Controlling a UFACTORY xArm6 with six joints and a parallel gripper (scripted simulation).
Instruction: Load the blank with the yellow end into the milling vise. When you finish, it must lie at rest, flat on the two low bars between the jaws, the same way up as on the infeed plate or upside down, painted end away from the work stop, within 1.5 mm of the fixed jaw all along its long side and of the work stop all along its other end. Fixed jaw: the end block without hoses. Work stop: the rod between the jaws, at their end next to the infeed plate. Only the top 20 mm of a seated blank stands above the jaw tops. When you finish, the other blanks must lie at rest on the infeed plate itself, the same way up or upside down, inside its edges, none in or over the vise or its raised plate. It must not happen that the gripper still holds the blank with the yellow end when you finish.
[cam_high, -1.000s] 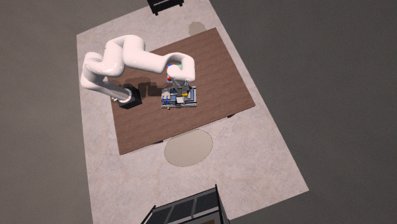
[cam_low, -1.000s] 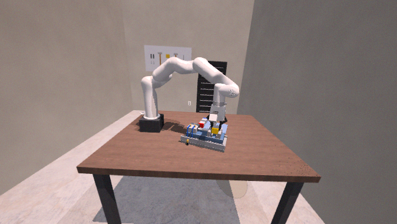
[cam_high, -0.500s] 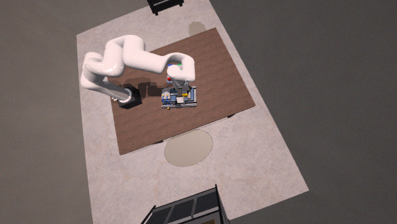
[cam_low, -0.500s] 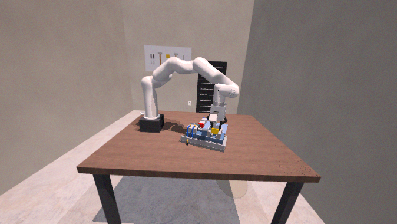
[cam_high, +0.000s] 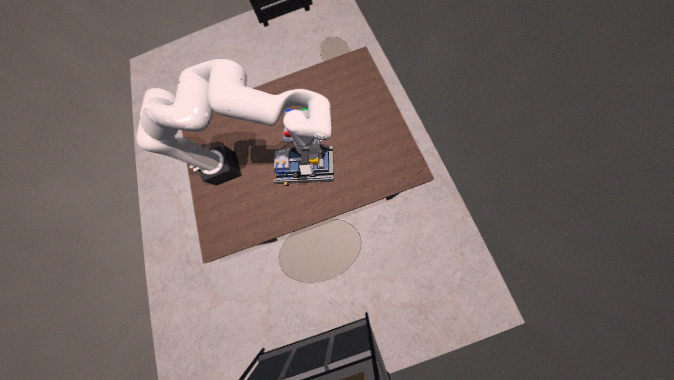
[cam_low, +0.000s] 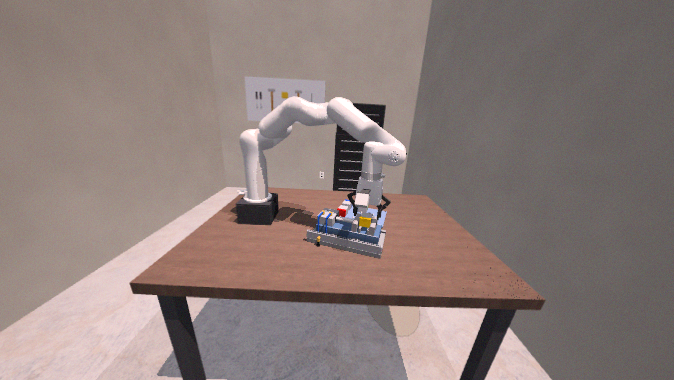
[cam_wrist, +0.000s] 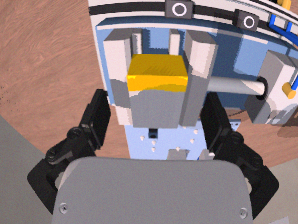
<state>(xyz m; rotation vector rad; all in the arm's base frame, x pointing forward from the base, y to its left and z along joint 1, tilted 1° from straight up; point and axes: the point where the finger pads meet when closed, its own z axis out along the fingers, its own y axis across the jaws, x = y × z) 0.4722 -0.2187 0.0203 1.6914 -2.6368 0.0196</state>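
Right now my hand is 20 mm above the yellow-ended blank. From my hand the other things lie so: dark rod (20 mm ahead, 40 mm to the left, 30 mm below); then vise (60 mm behind, 30 mm to the left, 80 mm below); then red-ended blank (60 mm behind, 240 mm to the left, 90 mm below).
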